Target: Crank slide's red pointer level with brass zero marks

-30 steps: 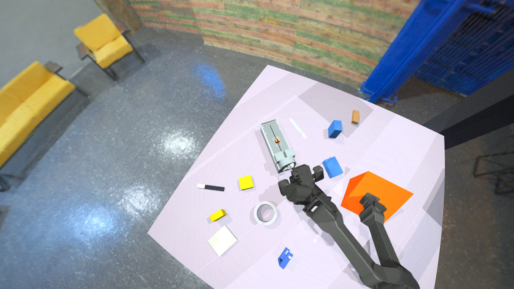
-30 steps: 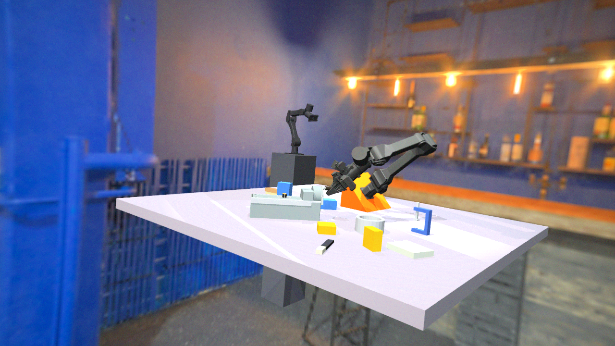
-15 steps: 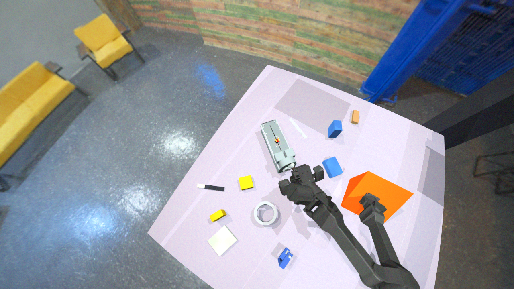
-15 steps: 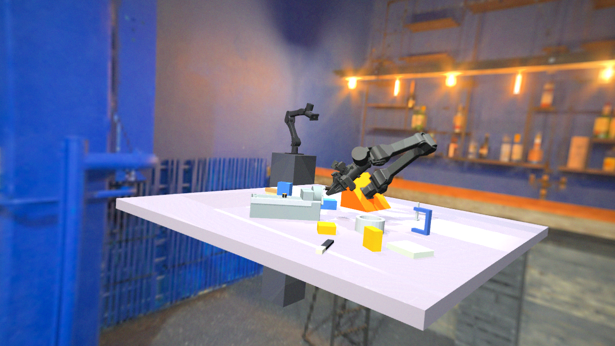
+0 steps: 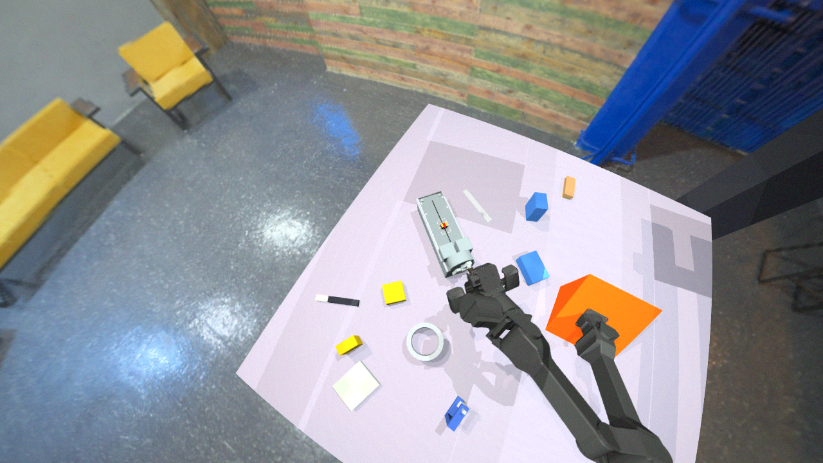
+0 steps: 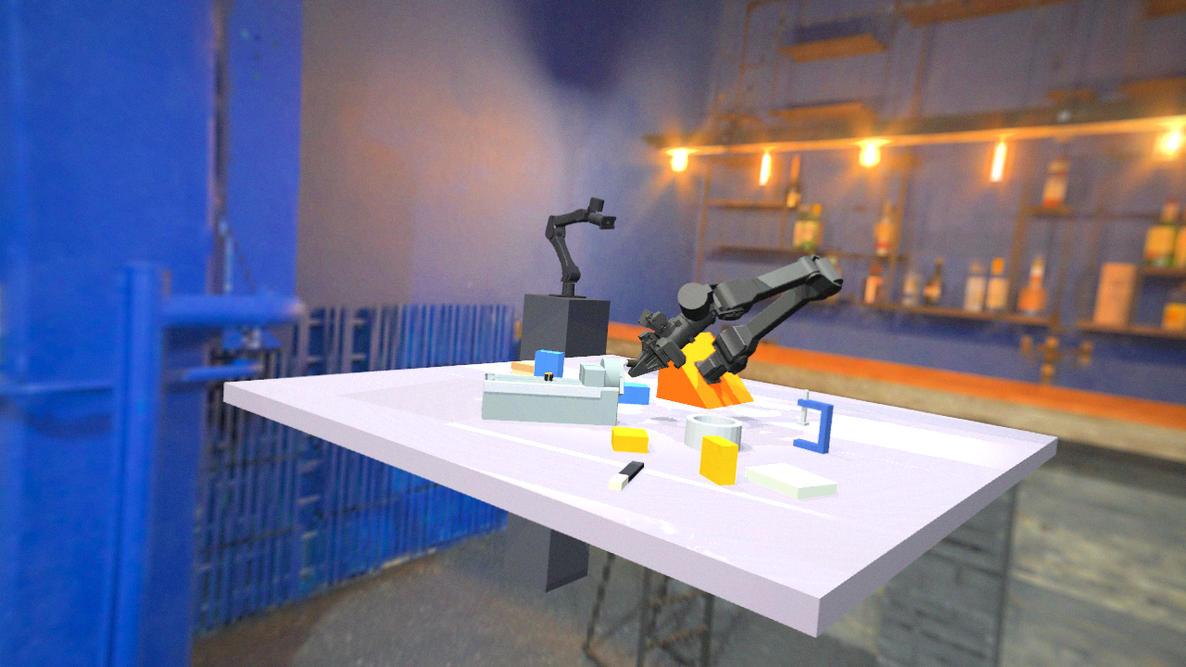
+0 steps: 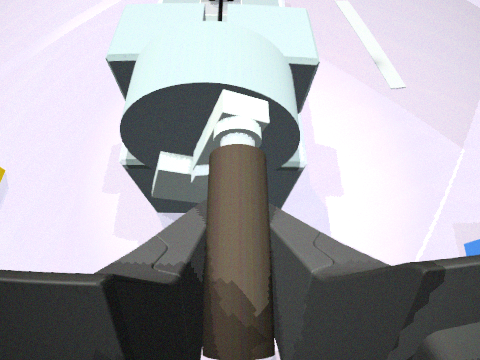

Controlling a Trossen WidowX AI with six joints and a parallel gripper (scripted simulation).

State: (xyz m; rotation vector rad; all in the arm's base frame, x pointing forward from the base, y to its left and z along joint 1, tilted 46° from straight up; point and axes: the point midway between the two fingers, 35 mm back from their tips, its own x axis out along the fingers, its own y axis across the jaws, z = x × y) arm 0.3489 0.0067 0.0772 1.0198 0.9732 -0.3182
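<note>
Right now the red pointer is 13 cm ahead of my gripper tip, 10 cm to the right of it and 1 cm below it. From my gripper tip the other things lie so: brown crank handle: 3 cm above, 1 cm to the left, 1 cm behind; metal strip: 27 cm to the right, 9 cm below, 8 cm ahead; blue clamp: 34 cm to the left, 14 cm behind, 4 cm below.
</note>
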